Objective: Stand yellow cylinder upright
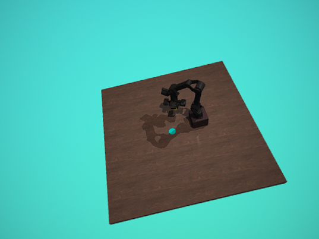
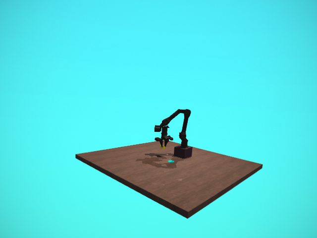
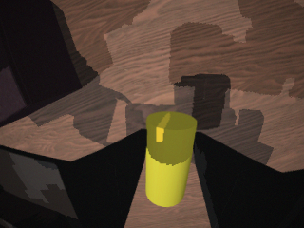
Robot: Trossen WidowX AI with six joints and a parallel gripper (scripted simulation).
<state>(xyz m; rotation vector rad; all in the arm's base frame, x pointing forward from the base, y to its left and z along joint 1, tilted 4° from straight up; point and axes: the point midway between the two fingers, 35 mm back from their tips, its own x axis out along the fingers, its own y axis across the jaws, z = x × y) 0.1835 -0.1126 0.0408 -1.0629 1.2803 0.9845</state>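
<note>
The cyan circle is 18 cm to the left of my gripper tip, 9 cm below it and 5 cm ahead of it. The rest, counted from my gripper tip: yellow tall cylinder 2 cm to the right, 1 cm behind.
</note>
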